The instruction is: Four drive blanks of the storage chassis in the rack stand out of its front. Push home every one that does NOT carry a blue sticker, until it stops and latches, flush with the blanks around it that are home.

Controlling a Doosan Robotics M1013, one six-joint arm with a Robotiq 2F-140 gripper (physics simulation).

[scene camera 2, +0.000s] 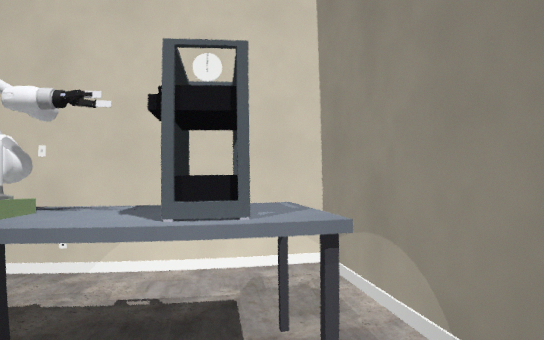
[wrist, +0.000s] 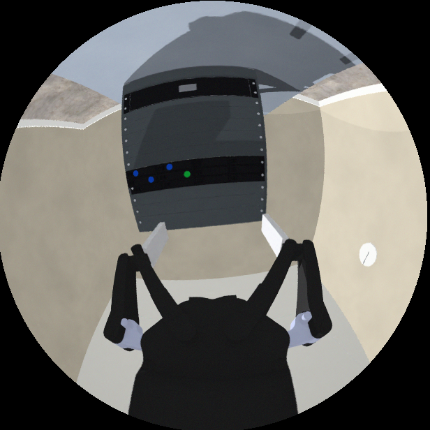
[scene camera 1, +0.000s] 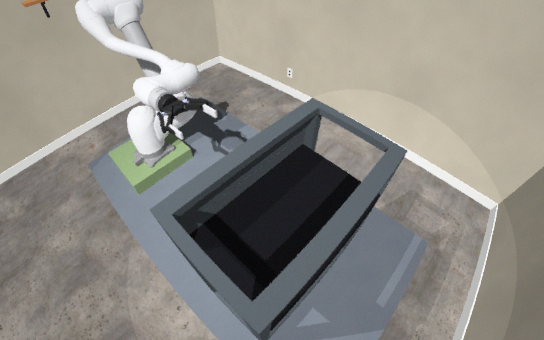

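Where they show: gripper, fingertip midpoint: (scene camera 2: pixel 106 99) (scene camera 1: pixel 199 124); arm's base, link origin: (scene camera 1: pixel 154 152).
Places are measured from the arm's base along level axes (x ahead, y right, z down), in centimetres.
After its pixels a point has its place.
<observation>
The grey rack (scene camera 1: pixel 320 243) @[y 22.6, x 100.6, z -55.3 cm] (scene camera 2: pixel 168 150) @[y 35.2, x 73.7, z -16.9 cm] (wrist: pixel 200 205) stands on the table. The black storage chassis (scene camera 1: pixel 285 200) @[y 9.4, x 86.8, z -39.8 cm] (scene camera 2: pixel 206 97) @[y 34.4, x 86.3, z -35.5 cm] (wrist: pixel 230 170) sits in its upper part. Dark parts (scene camera 2: pixel 154 106) @[y 31.0, x 68.9, z -32.4 cm] stand out of the front in scene camera 2. In the wrist view, the front carries three blue stickers, a first (wrist: pixel 135 173), a second (wrist: pixel 151 179) and a third (wrist: pixel 169 167), and a green sticker (wrist: pixel 187 174). The standing-out blanks cannot be told apart there. My gripper (scene camera 1: pixel 194 121) @[y 1.0, x 48.3, z -41.4 cm] (scene camera 2: pixel 104 99) @[y 1.0, x 48.3, z -41.4 cm] (wrist: pixel 213 226) is open and empty, in front of the rack, apart from it, at about chassis height.
A second black unit (scene camera 2: pixel 206 188) @[y 33.8, x 86.2, z -4.1 cm] (wrist: pixel 155 95) with a grey label (wrist: pixel 187 88) sits low in the rack. The arm's green base block (scene camera 1: pixel 165 170) @[y 4.0, x 13.4, z 2.9 cm] (scene camera 2: pixel 17 207) @[y 0.3, x 13.9, z 2.9 cm] stands on the blue-grey table (scene camera 1: pixel 350 280) @[y 1.1, x 116.7, z 6.5 cm] (scene camera 2: pixel 100 235) @[y 42.9, x 53.7, z 8.8 cm]. Walls stand behind the rack.
</observation>
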